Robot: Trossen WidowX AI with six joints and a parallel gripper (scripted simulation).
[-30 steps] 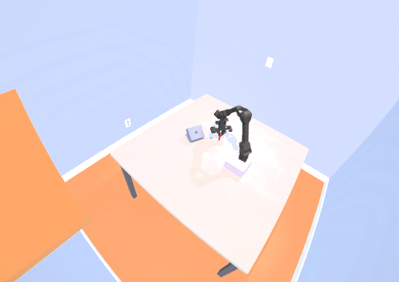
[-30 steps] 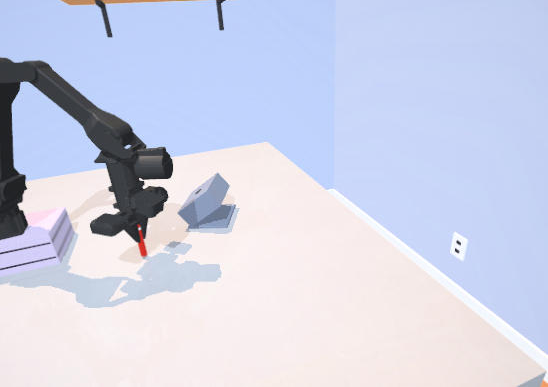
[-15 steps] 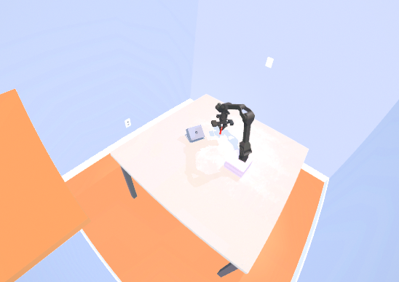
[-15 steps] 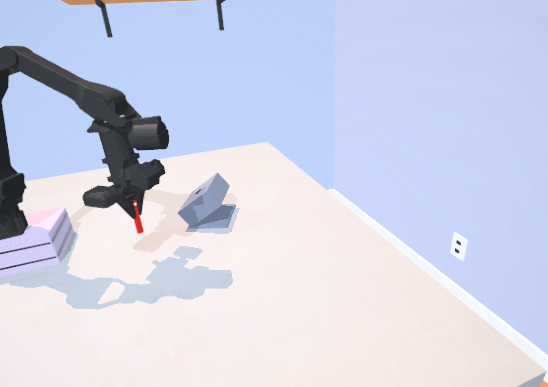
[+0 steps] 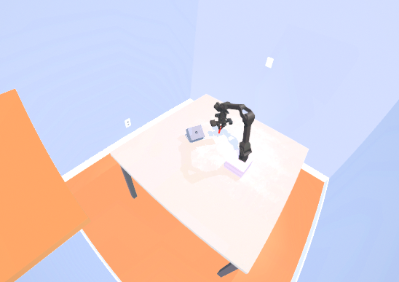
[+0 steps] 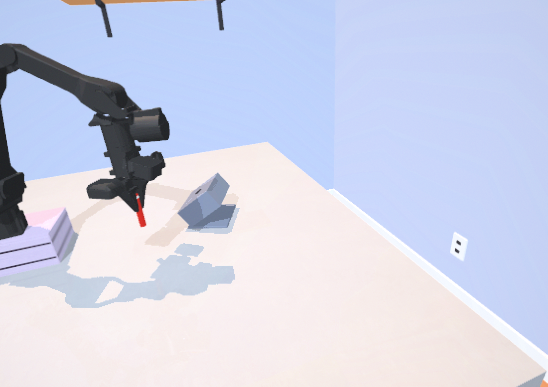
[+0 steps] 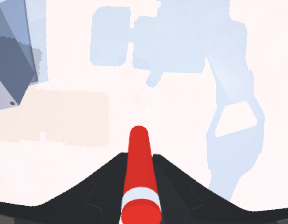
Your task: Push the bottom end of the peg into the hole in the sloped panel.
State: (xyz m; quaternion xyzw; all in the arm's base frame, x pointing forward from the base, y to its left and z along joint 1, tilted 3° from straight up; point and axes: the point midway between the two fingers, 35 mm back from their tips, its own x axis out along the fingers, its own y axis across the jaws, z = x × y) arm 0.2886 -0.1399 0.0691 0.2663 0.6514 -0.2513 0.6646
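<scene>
Right now the sloped panel is 17 cm ahead of my gripper tip, 11 cm to the left of it and 6 cm below it. Round my gripper tip: red round peg 2 cm above.
</scene>
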